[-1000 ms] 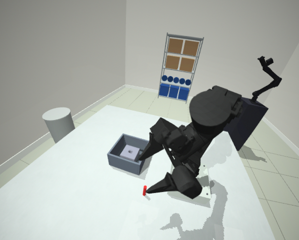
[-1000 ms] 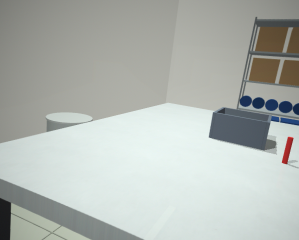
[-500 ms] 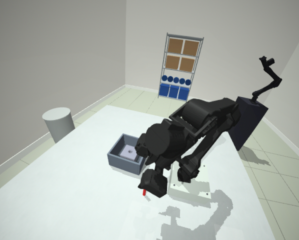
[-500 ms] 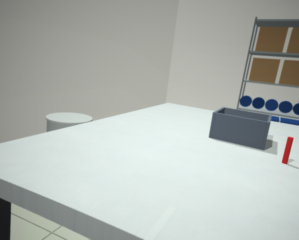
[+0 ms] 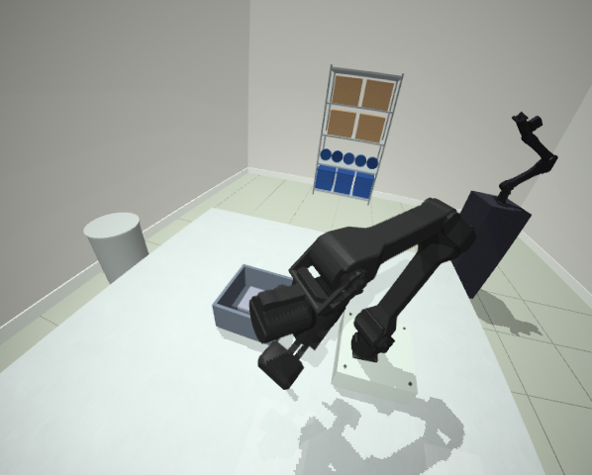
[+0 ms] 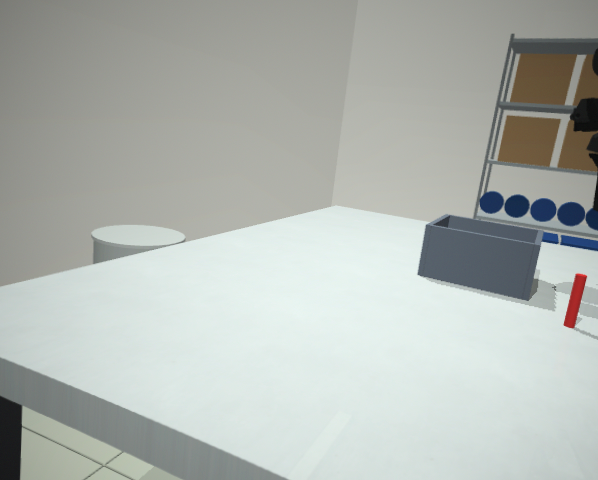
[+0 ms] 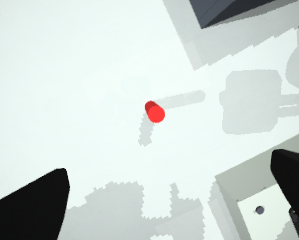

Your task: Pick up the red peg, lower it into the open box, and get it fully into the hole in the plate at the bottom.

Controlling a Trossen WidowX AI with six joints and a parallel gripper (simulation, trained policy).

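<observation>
The red peg is 10 mm ahead of my gripper tip, 10 mm to the right of it and 140 mm below it. Round my gripper tip: grey box (140 mm ahead, 210 mm to the right, 150 mm below).
</observation>
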